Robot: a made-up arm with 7 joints.
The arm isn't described. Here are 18 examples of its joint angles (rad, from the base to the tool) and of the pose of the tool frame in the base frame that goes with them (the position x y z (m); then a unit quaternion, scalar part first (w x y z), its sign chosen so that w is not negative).
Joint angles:
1: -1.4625 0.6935 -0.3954 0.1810 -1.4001 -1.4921 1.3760
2: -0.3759 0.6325 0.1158 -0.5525 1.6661 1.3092 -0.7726
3: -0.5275 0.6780 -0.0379 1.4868 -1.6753 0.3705 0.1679
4: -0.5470 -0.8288 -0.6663 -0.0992 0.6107 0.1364 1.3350
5: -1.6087 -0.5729 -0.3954 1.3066 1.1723 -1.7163 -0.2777
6: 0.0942 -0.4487 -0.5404 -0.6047 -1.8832 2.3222 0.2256
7: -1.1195 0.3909 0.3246 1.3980 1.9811 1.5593 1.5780
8: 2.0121 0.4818 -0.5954 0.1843 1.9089 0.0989 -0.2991
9: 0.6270 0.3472 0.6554 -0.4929 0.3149 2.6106 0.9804
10: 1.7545 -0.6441 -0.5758 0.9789 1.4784 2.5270 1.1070
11: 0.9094 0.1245 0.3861 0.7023 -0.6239 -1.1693 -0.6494
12: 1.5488 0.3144 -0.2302 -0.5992 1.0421 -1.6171 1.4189
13: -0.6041 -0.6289 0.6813 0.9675 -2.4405 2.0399 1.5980
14: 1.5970 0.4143 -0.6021 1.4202 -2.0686 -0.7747 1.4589
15: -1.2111 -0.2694 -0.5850 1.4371 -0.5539 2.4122 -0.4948
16: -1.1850 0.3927 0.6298 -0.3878 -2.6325 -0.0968 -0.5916
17: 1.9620 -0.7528 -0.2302 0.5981 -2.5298 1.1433 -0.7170
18: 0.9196 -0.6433 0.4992 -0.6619 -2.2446 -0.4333 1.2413
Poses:
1: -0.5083 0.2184 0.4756 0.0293 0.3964 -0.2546 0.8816
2: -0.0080 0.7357 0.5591 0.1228 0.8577 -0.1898 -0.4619
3: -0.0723 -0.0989 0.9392 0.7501 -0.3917 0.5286 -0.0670
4: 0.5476 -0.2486 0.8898 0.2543 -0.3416 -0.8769 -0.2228
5: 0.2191 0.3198 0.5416 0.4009 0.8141 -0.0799 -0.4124
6: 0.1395 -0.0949 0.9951 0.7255 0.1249 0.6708 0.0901
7: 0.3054 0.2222 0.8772 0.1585 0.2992 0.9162 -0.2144
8: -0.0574 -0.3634 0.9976 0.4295 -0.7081 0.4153 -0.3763
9: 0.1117 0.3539 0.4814 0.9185 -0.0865 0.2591 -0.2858
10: -0.5539 -0.2761 0.7805 0.4356 -0.7493 0.4692 0.1694
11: 0.3699 -0.0758 0.8629 0.1200 0.4917 -0.5066 0.6980
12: 0.2896 -0.6458 0.5775 0.2089 -0.8709 -0.1653 -0.4130
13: 0.5420 -0.1262 0.6055 0.1543 -0.1633 -0.5190 0.8247
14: 0.0832 -0.1366 0.7403 0.1108 -0.2263 -0.8669 0.4301
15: 0.0234 -0.3234 0.6924 0.2094 -0.7358 -0.6402 -0.0702
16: -0.3878 -0.0954 0.7424 0.4815 -0.3826 -0.7122 0.3384
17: -0.4492 0.0358 0.6629 0.4899 0.5511 -0.1145 -0.6657
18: 0.0078 0.1012 0.7687 0.1691 0.6621 -0.4733 0.5558
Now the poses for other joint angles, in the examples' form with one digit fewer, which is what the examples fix.
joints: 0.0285 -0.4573 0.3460 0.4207 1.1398 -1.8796 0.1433
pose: 0.413 -0.026 0.835 0.478 0.618 -0.581 -0.228
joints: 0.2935 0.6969 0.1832 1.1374 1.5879 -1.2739 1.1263
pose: 0.395 -0.235 0.615 0.528 -0.326 -0.527 -0.581
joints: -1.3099 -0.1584 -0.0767 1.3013 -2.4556 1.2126 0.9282
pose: 0.361 -0.159 0.605 0.453 -0.332 -0.052 0.826
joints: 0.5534 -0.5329 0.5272 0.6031 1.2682 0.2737 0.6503
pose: 0.259 -0.664 0.877 0.336 -0.463 -0.806 -0.151
